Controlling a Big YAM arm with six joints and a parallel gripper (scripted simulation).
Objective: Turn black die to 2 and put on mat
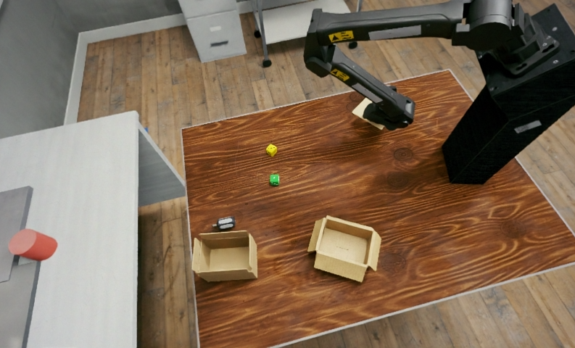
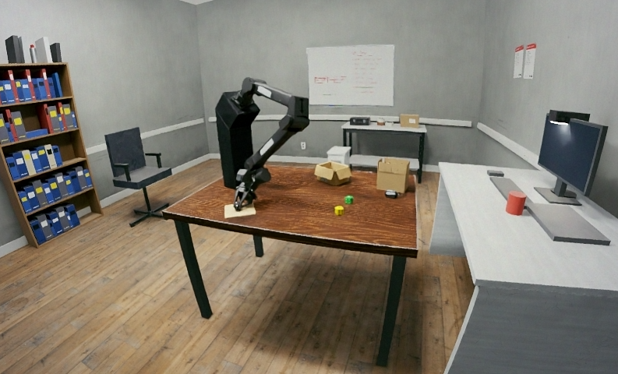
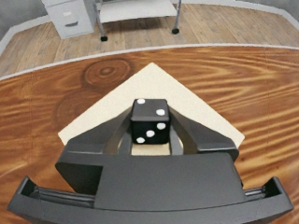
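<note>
My gripper is now right at the black die. Also, from my hand: yellow die (460 mm ahead, 70 mm to the left, 10 mm below); then mat (20 mm below, 10 mm to the left); then green die (490 mm ahead, 200 mm to the left, 10 mm below).
</note>
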